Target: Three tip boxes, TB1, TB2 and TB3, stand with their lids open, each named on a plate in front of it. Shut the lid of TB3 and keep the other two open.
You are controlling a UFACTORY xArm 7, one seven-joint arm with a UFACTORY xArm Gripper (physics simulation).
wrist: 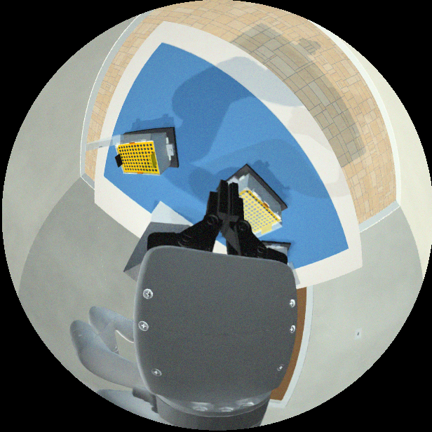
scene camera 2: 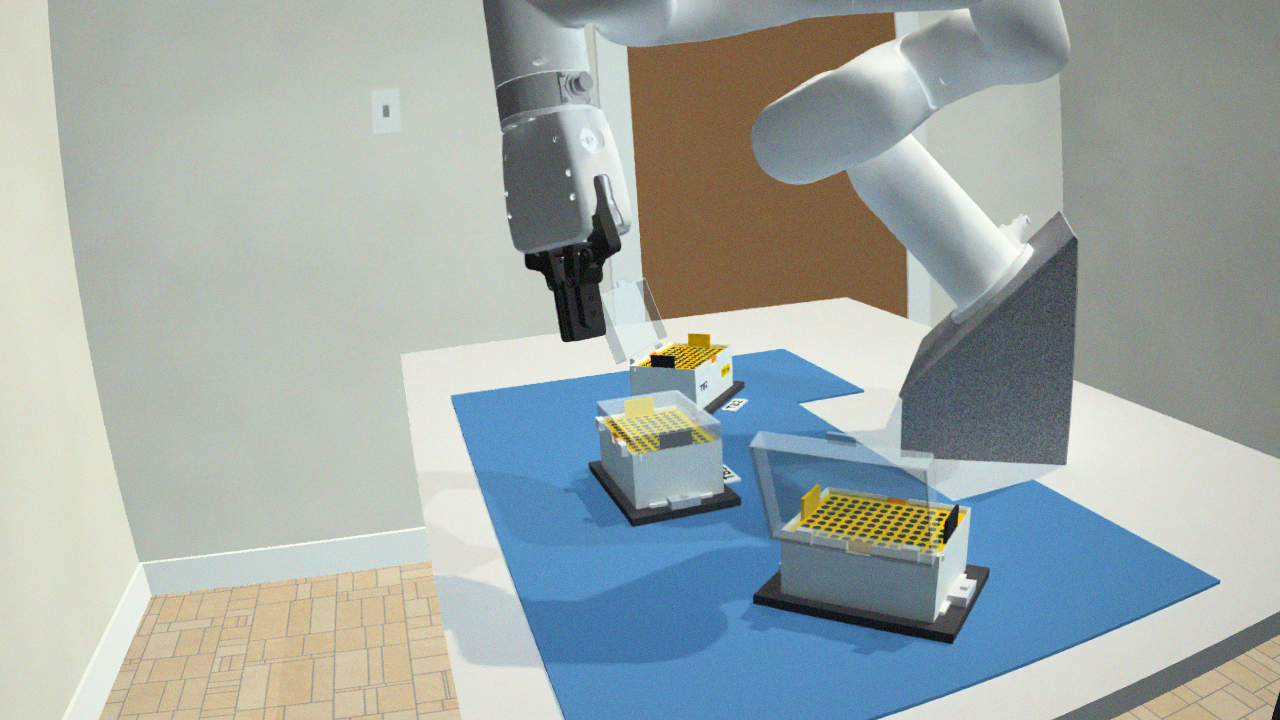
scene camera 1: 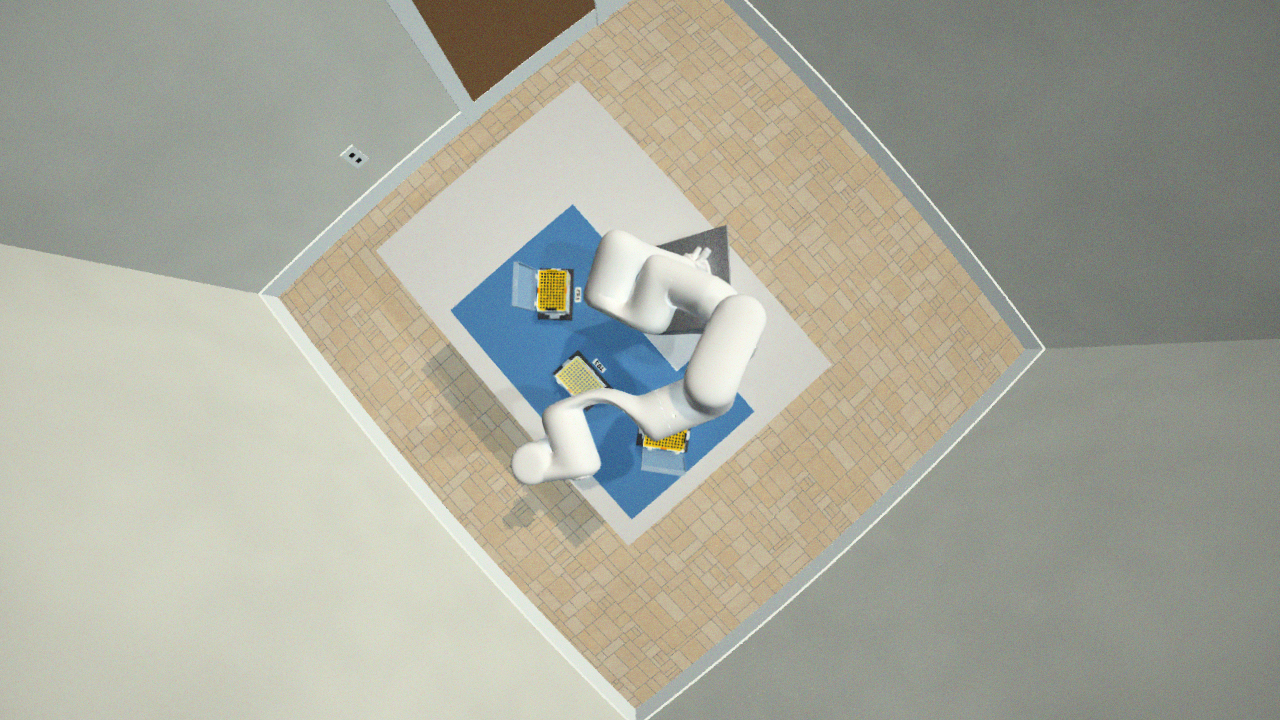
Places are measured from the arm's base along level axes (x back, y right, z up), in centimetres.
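Pixels of known places: gripper, fingertip midpoint: (scene camera 2: 584, 338); arm's base at its link origin: (scene camera 2: 994, 286).
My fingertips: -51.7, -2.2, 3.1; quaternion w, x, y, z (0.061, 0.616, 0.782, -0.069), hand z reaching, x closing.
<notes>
For each thing: its top centre in the pictures, then the offset to it from my fingertips, as dx, dy, dz. Level surfaces: height alone.
- middle box at its top centre: (scene camera 2: 667, 409) (scene camera 1: 582, 378) +12.8, +10.3, -10.9
- far box TB2 at its top centre: (scene camera 2: 690, 351) (scene camera 1: 555, 290) +28.7, +31.6, -12.0
- blue mat at its surface level: dz -18.6
- pale table at its surface level: dz -18.9
The middle box (scene camera 1: 580, 376) (scene camera 2: 675, 474) (wrist: 257, 212) has its clear lid (scene camera 2: 657, 413) lying flat over the yellow rack, shut as far as I can see. Its name plate (scene camera 1: 598, 365) (scene camera 2: 729, 473) is too small or covered to read surely. The far box TB2 (scene camera 1: 554, 291) (scene camera 2: 662, 385) has its lid (scene camera 1: 523, 284) (scene camera 2: 633, 317) standing open. The near box (scene camera 1: 665, 441) (scene camera 2: 859, 573) (wrist: 137, 157) has its lid (scene camera 1: 663, 461) (scene camera 2: 841, 474) (wrist: 102, 144) open; its plate is hidden. My gripper (scene camera 2: 582, 336) (wrist: 224, 191) is shut and empty, in the air above the middle box's level; the arm hides it in the overhead view.
The boxes stand on dark bases on a blue mat (scene camera 1: 510, 331) (scene camera 2: 617, 617) (wrist: 205, 135) on a pale table (scene camera 1: 537, 161) (scene camera 2: 483, 626). The arm's grey wedge base (scene camera 2: 993, 376) stands at the mat's inner side. TB2's raised lid shows close beside the fingers in the side view.
</notes>
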